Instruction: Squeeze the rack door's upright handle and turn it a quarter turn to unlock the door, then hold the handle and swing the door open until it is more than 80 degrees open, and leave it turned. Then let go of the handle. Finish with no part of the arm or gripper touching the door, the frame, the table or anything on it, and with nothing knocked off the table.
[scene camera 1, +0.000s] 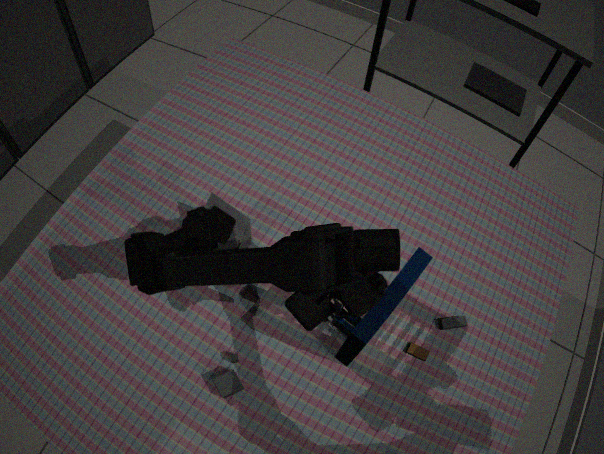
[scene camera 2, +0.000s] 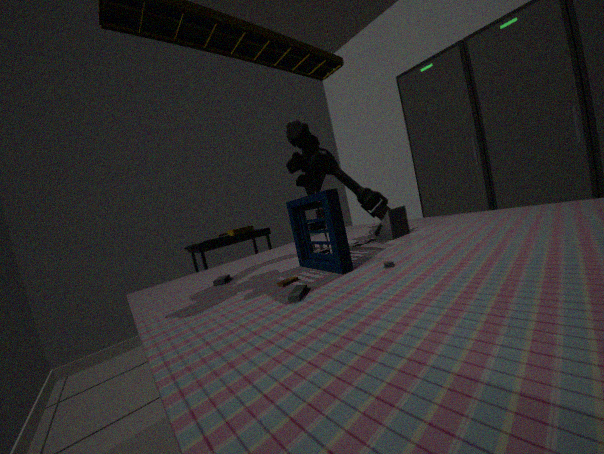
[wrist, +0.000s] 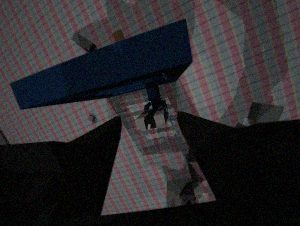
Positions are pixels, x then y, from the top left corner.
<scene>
My gripper shows in scene camera 1 (349, 297), in scene camera 2 and in the wrist view. One and the same spot on a blue rack: (scene camera 1: 361, 334) is (wrist: 179, 44). The same spot on my gripper: (scene camera 2: 318, 171) is (wrist: 74, 204).
</scene>
